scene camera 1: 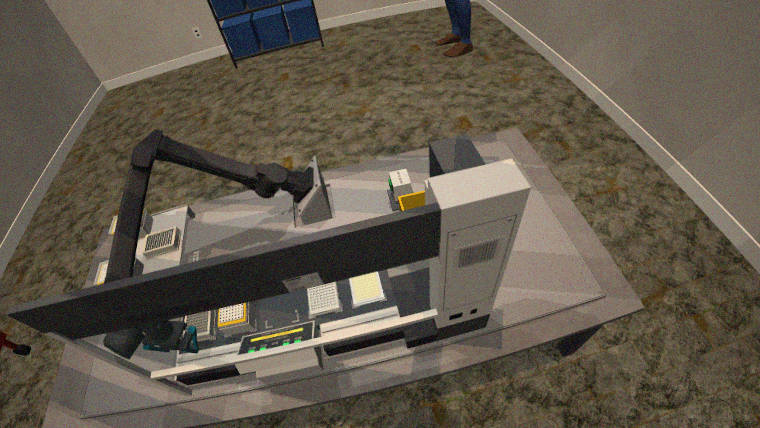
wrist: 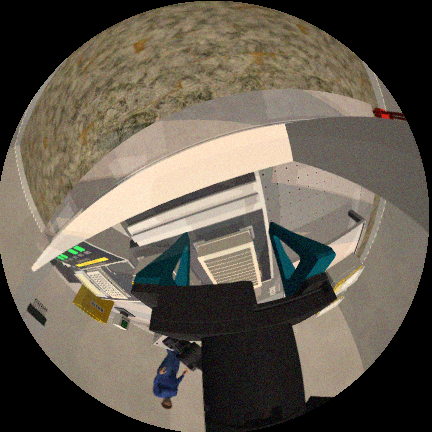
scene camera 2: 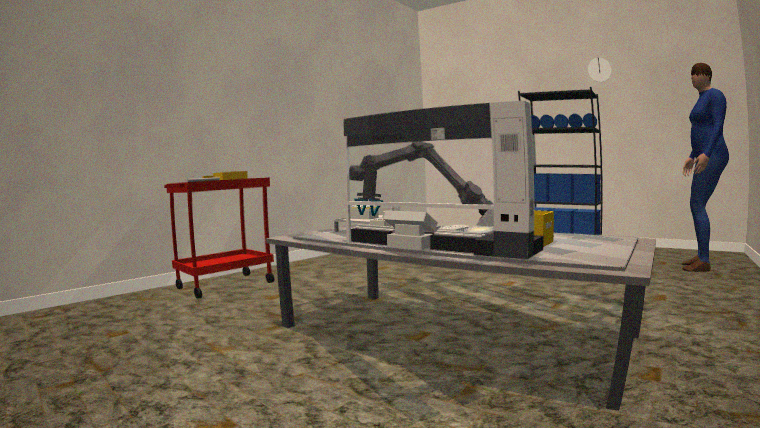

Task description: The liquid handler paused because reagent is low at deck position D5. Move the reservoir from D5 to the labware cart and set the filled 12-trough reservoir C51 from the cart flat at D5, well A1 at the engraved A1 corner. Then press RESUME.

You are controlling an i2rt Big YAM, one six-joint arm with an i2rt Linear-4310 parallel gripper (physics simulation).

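Pixels of known places: gripper, fingertip midpoint: [wrist: 229, 231] [scene camera 2: 367, 215]; arm's base, link origin: [scene camera 1: 305, 185] [scene camera 2: 490, 212].
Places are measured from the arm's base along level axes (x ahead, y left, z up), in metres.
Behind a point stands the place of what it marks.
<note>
A pale reservoir with rows of narrow troughs [wrist: 232, 265] [scene camera 1: 201, 320] @[x 0.454, y -0.304, z -0.022 m] sits in the handler deck's end position. My gripper [wrist: 229, 231] @[x 0.556, y -0.315, z 0.017 m] [scene camera 2: 368, 209] @[x 0.556, y -0.315, z 0.017 m] is open and empty above it, with its teal fingers on either side of the reservoir in the wrist view. In scene camera 1, the beam and hand partly hide this area. Another troughed reservoir [scene camera 1: 161, 240] @[x 0.140, y -0.530, z -0.011 m] sits on the pale labware cart platform [scene camera 1: 177, 217] @[x 0.014, y -0.520, z -0.040 m] behind the handler. Its label and the A1 corners are too small to read. The handler's touch panel [scene camera 1: 279, 338] [wrist: 82, 256] shows a yellow bar and green buttons.
The dark overhead beam [scene camera 1: 319, 249] @[x 0.583, y 0.174, z 0.436 m] and pale front rail [scene camera 1: 372, 330] @[x 0.578, y 0.203, z 0.086 m] enclose the deck. An orange-rimmed rack [scene camera 1: 232, 313], a white plate [scene camera 1: 323, 298] and a yellow plate [scene camera 1: 365, 287] stand along it. A yellow bin [scene camera 2: 543, 227] @[x 0.291, y 0.443, z -0.017 m] is behind the tower. A person [scene camera 2: 707, 159] stands far back.
</note>
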